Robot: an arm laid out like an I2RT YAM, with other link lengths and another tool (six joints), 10 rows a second.
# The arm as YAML. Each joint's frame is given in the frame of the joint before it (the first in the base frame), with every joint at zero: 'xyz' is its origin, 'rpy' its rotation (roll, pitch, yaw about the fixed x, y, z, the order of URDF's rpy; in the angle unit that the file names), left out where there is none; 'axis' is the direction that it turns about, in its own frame. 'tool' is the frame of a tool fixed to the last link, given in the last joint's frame.
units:
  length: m
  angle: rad
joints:
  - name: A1
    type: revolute
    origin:
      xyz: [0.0, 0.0, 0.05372]
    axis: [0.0, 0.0, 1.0]
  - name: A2
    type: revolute
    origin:
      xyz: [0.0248, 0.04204, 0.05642]
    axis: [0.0, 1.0, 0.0]
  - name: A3
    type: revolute
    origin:
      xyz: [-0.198, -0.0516, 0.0]
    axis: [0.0, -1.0, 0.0]
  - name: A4
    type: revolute
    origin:
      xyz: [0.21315, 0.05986, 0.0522]
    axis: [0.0, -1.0, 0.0]
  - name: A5
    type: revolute
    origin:
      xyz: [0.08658, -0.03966, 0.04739]
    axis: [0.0, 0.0, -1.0]
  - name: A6
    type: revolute
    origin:
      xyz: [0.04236, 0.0, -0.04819]
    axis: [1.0, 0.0, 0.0]
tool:
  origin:
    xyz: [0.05, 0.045, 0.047]
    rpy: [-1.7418, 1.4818, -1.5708]
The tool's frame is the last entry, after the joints.
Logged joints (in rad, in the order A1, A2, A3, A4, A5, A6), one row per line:
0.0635 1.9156 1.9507 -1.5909 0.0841 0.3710
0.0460 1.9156 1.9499 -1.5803 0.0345 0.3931
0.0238 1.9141 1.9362 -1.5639 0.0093 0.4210
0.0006 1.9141 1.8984 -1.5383 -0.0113 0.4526
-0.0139 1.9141 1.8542 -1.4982 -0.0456 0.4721
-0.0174 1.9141 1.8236 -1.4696 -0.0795 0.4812
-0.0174 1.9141 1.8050 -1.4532 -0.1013 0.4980
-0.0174 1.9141 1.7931 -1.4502 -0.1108 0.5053
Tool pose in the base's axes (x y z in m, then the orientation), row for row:
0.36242 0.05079 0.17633 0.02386 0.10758 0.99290 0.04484
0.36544 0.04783 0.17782 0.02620 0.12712 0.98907 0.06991
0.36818 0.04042 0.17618 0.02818 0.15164 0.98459 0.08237
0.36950 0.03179 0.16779 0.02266 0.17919 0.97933 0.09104
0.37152 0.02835 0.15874 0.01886 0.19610 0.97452 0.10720
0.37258 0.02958 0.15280 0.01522 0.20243 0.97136 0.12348
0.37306 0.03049 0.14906 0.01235 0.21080 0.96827 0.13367
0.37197 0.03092 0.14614 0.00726 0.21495 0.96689 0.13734
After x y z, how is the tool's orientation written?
As a quaternion, w x y z.
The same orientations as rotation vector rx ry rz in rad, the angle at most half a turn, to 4 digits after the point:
0.3329 3.0728 0.1388
0.3928 3.0565 0.2160
0.4680 3.0389 0.2542
0.5550 3.0331 0.2820
0.6088 3.0253 0.3328
0.6299 3.0224 0.3842
0.6571 3.0182 0.4167
0.6722 3.0236 0.4295

